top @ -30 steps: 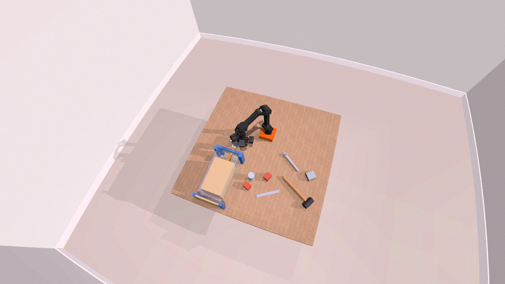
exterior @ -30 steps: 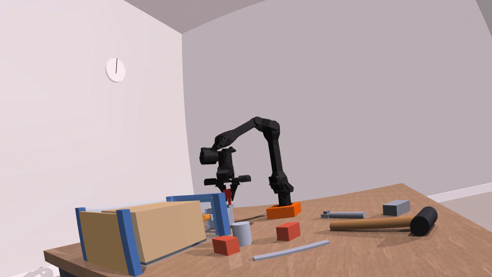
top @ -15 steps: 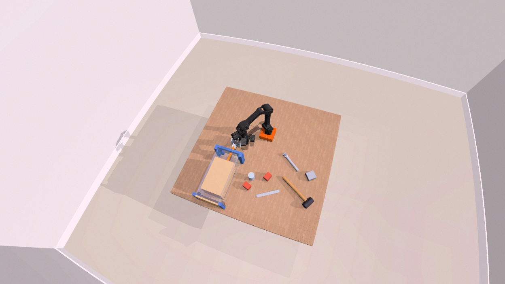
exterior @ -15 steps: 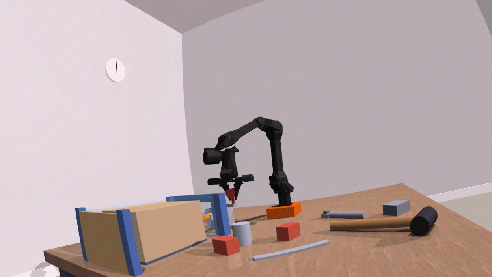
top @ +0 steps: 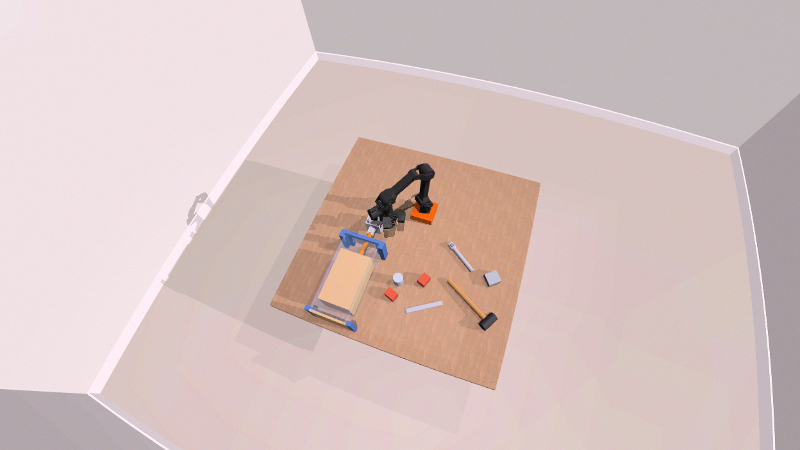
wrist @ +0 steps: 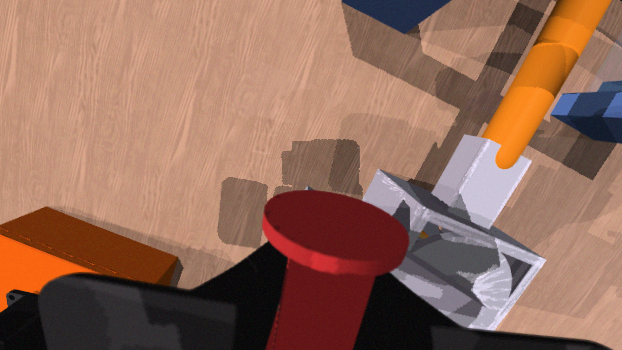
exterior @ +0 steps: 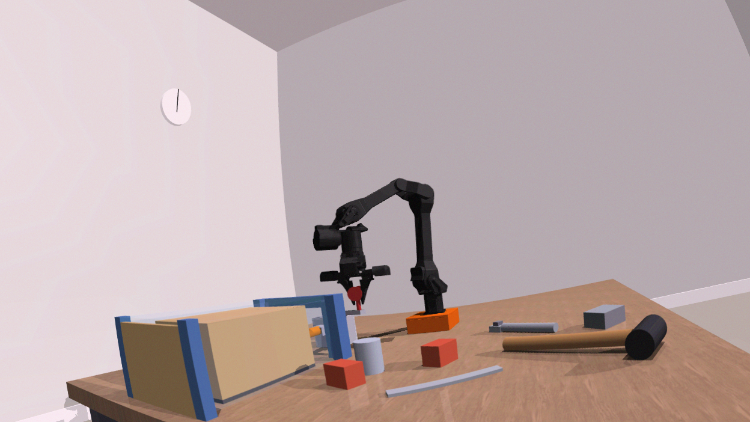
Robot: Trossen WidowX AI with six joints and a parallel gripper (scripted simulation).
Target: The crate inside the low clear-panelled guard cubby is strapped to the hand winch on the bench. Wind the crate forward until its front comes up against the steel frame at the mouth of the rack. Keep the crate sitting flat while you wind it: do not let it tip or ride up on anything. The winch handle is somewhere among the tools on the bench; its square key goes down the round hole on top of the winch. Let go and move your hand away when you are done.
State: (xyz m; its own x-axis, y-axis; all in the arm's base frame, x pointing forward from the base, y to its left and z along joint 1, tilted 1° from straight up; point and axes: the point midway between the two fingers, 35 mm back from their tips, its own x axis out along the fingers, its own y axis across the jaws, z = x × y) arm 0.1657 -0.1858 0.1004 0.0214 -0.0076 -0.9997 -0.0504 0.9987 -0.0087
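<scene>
Right now my gripper tip is 3 cm to the left of the grey winch handle, 1 cm past it and 1 cm above it. From my gripper tip the other things lie so: red knob (2 cm above); blue frame bar (12 cm to the right, 12 cm ahead, 1 cm below); grey winch (10 cm to the right, 9 cm below, 5 cm behind).
</scene>
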